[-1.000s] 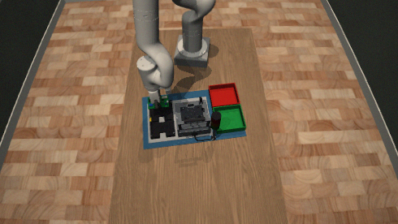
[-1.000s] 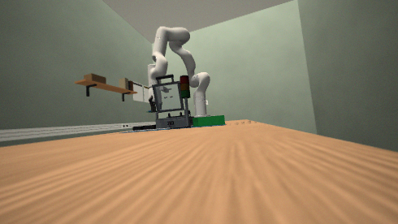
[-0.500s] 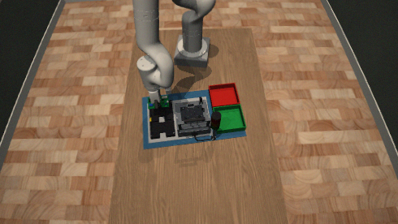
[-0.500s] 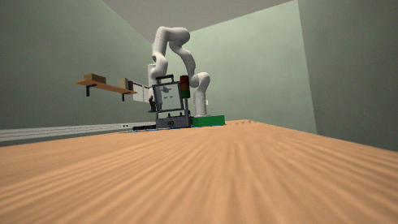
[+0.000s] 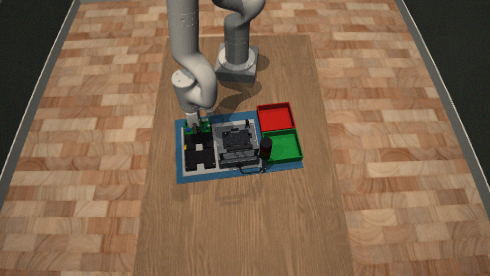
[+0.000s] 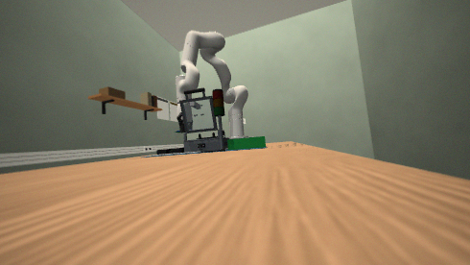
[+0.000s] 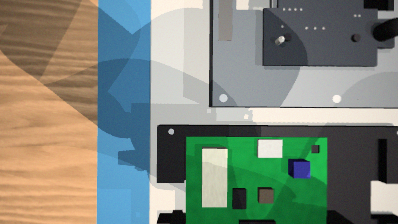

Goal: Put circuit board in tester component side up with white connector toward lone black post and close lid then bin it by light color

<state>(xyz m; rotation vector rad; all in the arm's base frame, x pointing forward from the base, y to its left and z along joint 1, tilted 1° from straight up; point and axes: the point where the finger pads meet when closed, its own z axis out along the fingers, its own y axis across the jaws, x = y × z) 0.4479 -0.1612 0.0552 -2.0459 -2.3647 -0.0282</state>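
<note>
My gripper is now 4 cm short of the dark nest, 17 cm to the right of it and 5 cm above it. Round my hand: green circuit board (right at my hand); tester lid (16 cm ahead, 18 cm to the left, 6 cm above); red bin (10 cm behind, 35 cm to the left, 11 cm below).
</note>
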